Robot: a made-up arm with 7 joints.
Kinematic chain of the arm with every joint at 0, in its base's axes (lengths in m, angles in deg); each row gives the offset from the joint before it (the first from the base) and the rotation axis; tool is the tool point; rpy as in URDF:
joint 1: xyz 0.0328 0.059 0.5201 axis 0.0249 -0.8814 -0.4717
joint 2: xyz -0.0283 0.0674 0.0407 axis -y
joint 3: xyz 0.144 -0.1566 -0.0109 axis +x
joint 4: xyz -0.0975 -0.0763 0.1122 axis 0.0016 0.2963 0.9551
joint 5: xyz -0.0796 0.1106 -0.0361 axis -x
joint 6: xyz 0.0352 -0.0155 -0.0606 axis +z
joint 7: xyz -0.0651 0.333 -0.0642 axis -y
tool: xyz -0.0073 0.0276 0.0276 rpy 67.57 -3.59 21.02
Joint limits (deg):
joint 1: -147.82..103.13
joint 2: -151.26..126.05
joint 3: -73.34..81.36
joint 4: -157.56..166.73
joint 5: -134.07..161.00
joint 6: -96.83..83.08
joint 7: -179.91..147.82
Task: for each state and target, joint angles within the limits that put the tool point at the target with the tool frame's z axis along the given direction. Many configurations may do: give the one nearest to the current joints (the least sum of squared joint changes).
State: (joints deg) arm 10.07 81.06 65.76 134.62 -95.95 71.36 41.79
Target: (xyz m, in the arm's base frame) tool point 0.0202 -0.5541 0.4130 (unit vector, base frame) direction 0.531 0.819 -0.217
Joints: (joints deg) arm 10.42 65.82 73.56 81.98 -97.80 25.42 87.62
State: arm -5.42 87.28 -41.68 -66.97 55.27 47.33 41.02
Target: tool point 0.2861 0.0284 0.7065 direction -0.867 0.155 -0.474
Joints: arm 11.96 96.09 -50.68 -79.21 9.47 78.94 55.81
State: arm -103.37 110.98 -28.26 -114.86 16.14 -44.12 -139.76
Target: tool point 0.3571 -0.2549 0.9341 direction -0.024 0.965 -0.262
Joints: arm -65.61 126.05 11.84 -75.05 -4.69 -59.08 -173.32
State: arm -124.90 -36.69 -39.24 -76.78 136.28 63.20 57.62
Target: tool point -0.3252 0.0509 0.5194 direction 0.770 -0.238 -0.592
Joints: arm -111.13 -63.01 -31.38 -126.91 161.00 82.01 10.97
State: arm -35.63 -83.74 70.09 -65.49 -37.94 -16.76 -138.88
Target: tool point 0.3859 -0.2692 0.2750 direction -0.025 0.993 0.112
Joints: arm -35.51 -52.03 68.59 -47.53 -78.42 -33.74 -158.52
